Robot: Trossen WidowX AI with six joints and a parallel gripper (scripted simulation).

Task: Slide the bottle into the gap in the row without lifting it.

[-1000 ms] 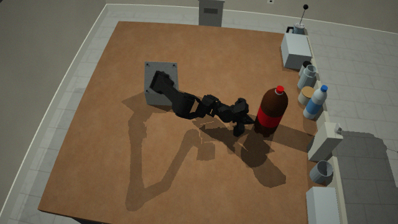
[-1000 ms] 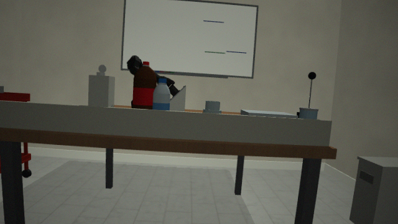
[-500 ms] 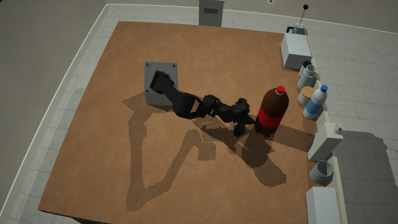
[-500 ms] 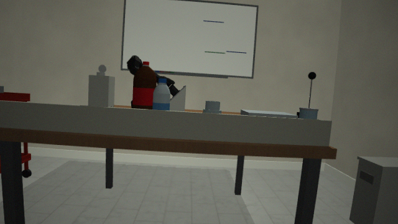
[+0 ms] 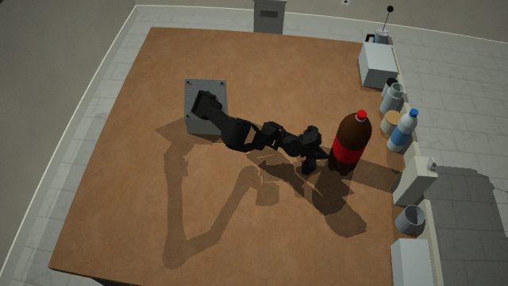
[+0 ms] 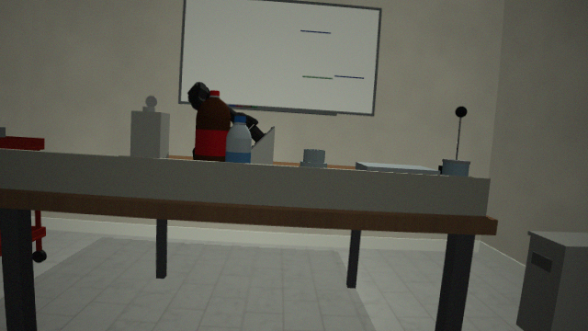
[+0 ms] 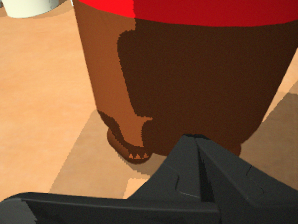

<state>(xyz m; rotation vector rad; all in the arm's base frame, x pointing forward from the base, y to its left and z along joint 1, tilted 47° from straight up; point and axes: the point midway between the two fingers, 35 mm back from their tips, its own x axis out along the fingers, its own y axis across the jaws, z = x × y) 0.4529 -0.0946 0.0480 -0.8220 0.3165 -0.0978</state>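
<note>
Now: hand 90 mm below the cola bottle, 90 mm short of it and 10 mm to the right of it. Round my hand: grey cup 330 mm ahead, 210 mm to the right, 30 mm below; then blue-capped water bottle 310 mm ahead, 130 mm to the left, 50 mm above; then cork-lidded jar 300 mm ahead, 230 mm to the left, 20 mm below.
</note>
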